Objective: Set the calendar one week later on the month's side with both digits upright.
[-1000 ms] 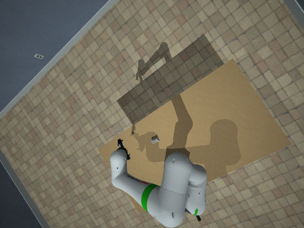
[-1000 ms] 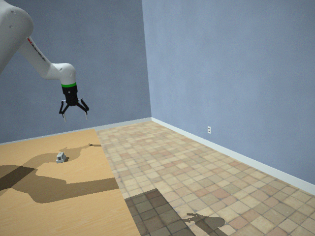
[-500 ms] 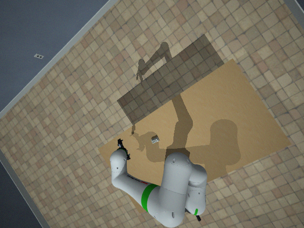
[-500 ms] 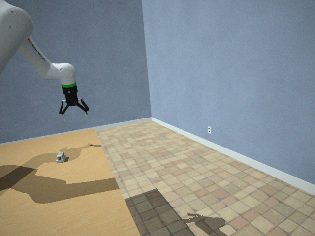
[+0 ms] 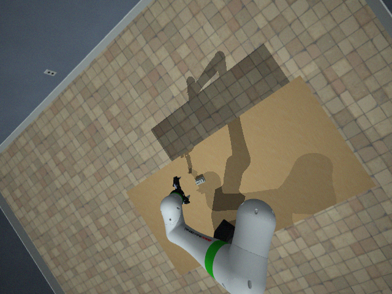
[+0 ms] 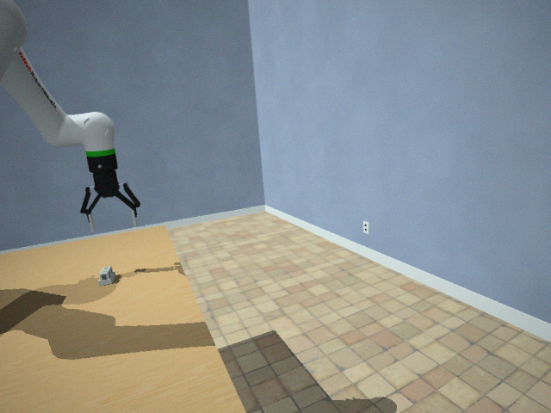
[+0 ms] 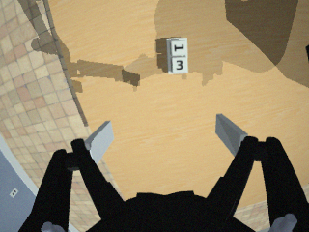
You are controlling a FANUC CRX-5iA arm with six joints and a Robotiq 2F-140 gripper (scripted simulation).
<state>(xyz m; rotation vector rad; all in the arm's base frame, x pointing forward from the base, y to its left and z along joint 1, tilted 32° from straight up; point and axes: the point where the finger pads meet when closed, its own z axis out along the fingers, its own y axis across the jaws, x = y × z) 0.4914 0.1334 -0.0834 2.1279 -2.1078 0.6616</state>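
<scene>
The white tray is 5 cm behind my hand, 8 cm to the right of it and 16 cm below it.
</scene>
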